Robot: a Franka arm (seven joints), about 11 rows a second.
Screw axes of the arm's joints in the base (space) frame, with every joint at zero. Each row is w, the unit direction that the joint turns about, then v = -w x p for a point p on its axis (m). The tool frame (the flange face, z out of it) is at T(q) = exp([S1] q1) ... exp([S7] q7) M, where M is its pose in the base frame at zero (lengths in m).
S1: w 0 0 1 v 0 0 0
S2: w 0 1 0 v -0.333 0 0
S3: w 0 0 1 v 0 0 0
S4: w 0 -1 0 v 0.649 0 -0.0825
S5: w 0 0 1 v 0 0 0
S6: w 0 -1 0 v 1.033 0 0
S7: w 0 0 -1 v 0 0.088 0
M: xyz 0.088 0 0.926 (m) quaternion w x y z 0 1 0 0
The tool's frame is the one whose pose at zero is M.
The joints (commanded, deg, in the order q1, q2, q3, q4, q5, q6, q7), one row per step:
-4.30 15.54 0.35 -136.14 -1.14 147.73 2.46
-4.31 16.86 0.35 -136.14 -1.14 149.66 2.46
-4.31 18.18 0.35 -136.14 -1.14 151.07 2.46
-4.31 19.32 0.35 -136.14 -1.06 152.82 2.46
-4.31 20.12 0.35 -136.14 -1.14 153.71 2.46
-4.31 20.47 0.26 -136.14 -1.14 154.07 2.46
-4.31 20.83 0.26 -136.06 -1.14 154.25 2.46
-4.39 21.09 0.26 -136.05 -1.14 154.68 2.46
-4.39 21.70 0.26 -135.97 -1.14 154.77 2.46
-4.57 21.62 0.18 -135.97 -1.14 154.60 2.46
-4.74 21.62 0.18 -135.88 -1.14 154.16 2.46
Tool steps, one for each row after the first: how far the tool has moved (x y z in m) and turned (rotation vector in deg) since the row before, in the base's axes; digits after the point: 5 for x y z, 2 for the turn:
0.00070 -0.00003 -0.00878 0.00 -0.61 0.00
-0.00053 0.00012 -0.00950 0.03 -0.09 0.01
0.00039 0.00003 -0.00743 0.03 -0.61 -0.06
-0.00048 0.00013 -0.00569 -0.02 -0.09 0.08
-0.00035 -0.00078 -0.00253 -0.02 -0.01 -0.08
-0.00008 0.00002 -0.00244 0.01 0.10 0.00
0.00010 -0.00068 -0.00159 0.00 -0.18 -0.08
-0.00102 0.00009 -0.00475 0.04 0.44 0.00
-0.00026 -0.00230 0.00045 -0.03 0.09 -0.26
-0.00029 -0.00148 -0.00015 0.02 0.35 -0.17

